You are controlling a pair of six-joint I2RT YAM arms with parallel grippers.
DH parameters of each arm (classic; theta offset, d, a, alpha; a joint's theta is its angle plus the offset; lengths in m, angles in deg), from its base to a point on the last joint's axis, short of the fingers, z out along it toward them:
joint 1: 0 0.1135 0.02 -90
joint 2: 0 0 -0.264 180
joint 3: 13.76 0 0.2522 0
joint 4: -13.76 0 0.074 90
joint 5: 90 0 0 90
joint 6: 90 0.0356 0 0
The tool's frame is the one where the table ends.
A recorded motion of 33 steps. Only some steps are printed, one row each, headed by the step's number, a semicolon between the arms.
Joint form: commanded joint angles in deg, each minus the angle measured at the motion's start. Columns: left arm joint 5, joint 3, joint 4, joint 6, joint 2, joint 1; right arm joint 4, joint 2, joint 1, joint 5, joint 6, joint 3.
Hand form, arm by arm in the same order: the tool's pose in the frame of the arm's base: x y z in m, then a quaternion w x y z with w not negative. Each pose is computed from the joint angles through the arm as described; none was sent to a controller.
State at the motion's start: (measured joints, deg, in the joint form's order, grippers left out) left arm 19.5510 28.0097 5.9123 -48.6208 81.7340 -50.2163; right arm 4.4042 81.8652 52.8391 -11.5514 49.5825 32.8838
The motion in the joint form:
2: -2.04 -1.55 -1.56 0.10 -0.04 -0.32; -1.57 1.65 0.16 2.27 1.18 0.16
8: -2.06 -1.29 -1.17 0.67 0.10 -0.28; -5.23 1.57 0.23 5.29 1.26 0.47
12: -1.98 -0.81 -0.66 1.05 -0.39 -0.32; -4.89 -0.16 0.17 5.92 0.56 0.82
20: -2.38 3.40 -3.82 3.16 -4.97 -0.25; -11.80 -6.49 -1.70 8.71 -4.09 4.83
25: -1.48 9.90 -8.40 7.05 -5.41 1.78; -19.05 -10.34 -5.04 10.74 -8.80 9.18
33: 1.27 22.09 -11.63 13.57 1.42 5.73; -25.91 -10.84 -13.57 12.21 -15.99 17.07
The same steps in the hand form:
2: 0.1436 -0.1913 0.1239 0.10565 0.06733 0.93028 -0.34481; 0.1554 0.2158 0.1444 0.16296 -0.04737 0.92864 0.32990
8: 0.1448 -0.1925 0.1250 0.11049 0.07218 0.92849 -0.34713; 0.1543 0.2118 0.1415 0.16535 -0.03655 0.94043 0.29481
12: 0.1464 -0.1947 0.1298 0.11937 0.07755 0.92366 -0.35580; 0.1554 0.2121 0.1509 0.18400 -0.04077 0.93324 0.30586
20: 0.1530 -0.2018 0.1643 0.16084 0.09879 0.90423 -0.38306; 0.1626 0.2046 0.1892 0.23700 -0.05497 0.92220 0.30060
25: 0.1697 -0.2081 0.1942 0.18910 0.11892 0.89280 -0.39116; 0.1728 0.1913 0.2194 0.27451 -0.05910 0.91895 0.27691
33: 0.2124 -0.2264 0.2251 0.22258 0.15080 0.87745 -0.39723; 0.2054 0.1674 0.2569 0.32666 -0.04303 0.91456 0.23457

